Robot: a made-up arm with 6 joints.
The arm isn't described. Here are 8 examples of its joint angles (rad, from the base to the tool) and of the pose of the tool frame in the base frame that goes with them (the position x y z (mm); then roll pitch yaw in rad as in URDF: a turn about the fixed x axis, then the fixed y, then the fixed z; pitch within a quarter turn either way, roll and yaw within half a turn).
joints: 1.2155 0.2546 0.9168 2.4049 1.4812 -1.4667
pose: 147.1 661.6 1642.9 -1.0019 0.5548 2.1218
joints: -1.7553 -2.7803 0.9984 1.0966 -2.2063 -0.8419
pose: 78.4 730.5 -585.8 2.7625 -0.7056 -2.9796
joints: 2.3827 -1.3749 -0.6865 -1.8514 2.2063 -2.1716
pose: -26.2 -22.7 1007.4 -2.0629 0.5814 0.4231
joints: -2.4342 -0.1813 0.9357 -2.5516 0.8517 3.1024
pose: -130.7 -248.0 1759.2 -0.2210 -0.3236 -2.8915
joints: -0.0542 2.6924 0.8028 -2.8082 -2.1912 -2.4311
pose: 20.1 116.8 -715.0 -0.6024 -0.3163 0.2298
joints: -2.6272 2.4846 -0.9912 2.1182 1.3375 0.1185
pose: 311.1 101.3 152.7 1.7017 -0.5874 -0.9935
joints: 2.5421 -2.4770 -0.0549 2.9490 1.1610 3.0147
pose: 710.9 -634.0 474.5 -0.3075 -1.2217 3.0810
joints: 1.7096 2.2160 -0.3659 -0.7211 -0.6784 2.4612
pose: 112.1 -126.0 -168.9 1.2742 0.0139 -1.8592
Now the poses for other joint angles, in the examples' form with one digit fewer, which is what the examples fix.
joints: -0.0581 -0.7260 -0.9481 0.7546 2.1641 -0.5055
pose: 287 -108 924 -1.376 -0.793 2.141
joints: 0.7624 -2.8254 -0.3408 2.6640 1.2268 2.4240
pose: -653 -471 309 -0.105 -1.051 1.821
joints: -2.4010 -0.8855 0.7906 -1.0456 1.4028 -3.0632
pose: 297 357 1646 0.013 -0.115 1.773
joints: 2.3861 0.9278 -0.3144 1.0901 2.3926 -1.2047
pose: -575 620 264 0.714 -0.919 -2.428
